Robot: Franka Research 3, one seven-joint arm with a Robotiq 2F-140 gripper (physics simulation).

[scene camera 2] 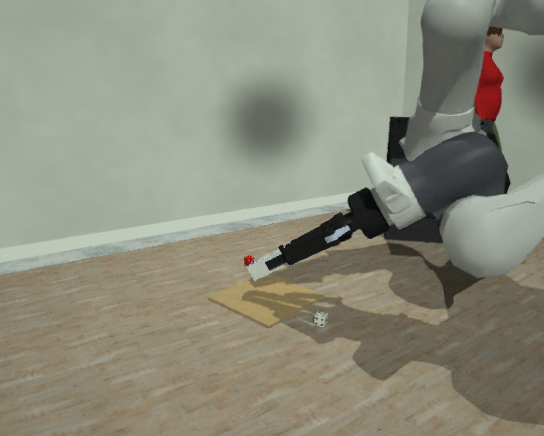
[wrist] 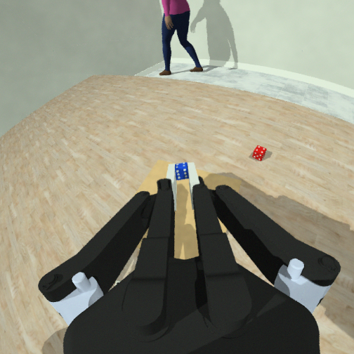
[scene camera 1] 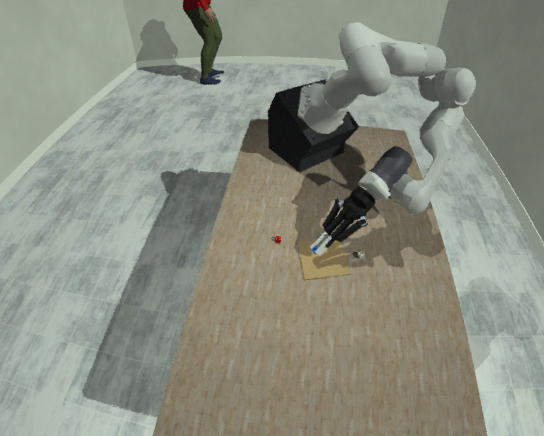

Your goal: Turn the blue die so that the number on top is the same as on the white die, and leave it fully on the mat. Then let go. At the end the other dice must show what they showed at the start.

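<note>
My gripper (scene camera 1: 318, 249) (scene camera 2: 258, 268) (wrist: 181, 173) is shut on the blue die (scene camera 1: 314, 249) (wrist: 181, 171) and tilts forward and down. It holds the die a little above the yellow mat (scene camera 1: 325, 272) (scene camera 2: 270, 320) (wrist: 184, 240). In the wrist view the die shows white pips between the pale fingertips; its top number I cannot read for certain. In scene camera 2 the fingers mostly hide it. The white die (scene camera 1: 359, 255) (scene camera 2: 320, 319) stands on the table beside the mat; its top number is too small to read. The red die (scene camera 1: 278, 239) (scene camera 2: 249, 260) (wrist: 259, 153) lies on the table, apart from the mat.
The wooden table top (scene camera 1: 310, 350) (scene camera 2: 125, 370) (wrist: 100, 140) surrounds the mat. The robot's black base (scene camera 1: 300, 135) stands at the back. The arm's shadow falls across the mat and the table. People stand on the floor beyond the table.
</note>
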